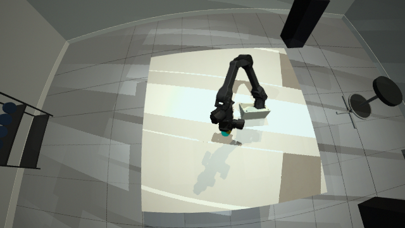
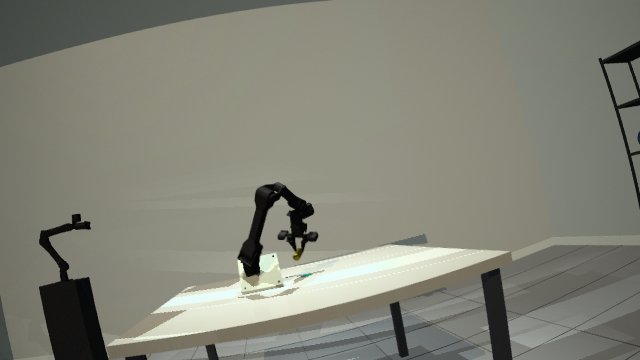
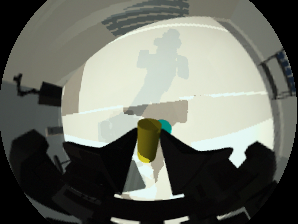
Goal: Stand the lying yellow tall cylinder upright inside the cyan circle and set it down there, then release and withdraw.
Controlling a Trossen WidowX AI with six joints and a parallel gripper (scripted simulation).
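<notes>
The cyan circle lies 1 cm ahead of my gripper tip, 2 cm to the right of it and 12 cm below it. Round my gripper tip: yellow tall cylinder (1 cm behind, 2 cm to the right, 1 cm below).
</notes>
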